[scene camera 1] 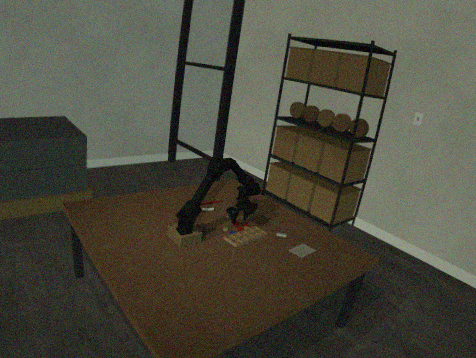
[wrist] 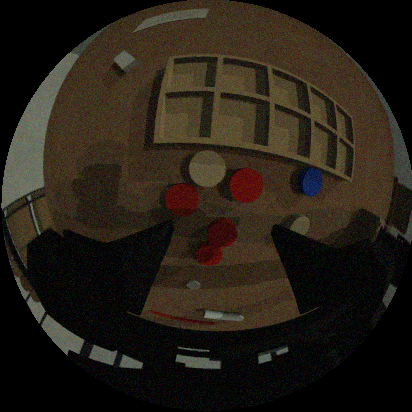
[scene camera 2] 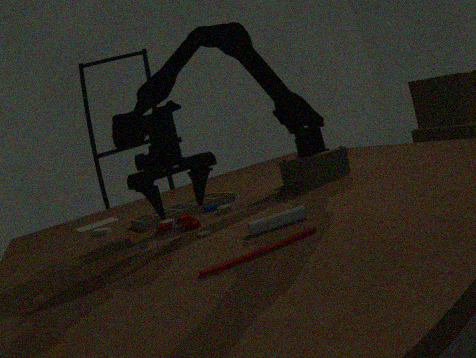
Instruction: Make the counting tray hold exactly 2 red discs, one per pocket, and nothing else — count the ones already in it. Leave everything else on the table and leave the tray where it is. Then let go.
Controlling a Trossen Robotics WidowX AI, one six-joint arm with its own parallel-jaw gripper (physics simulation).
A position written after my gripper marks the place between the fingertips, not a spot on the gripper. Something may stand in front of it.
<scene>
My gripper (scene camera 2: 182,212) is open, with nothing in its grasp. Also in view: a wooden counting tray (wrist: 215,100).
</scene>
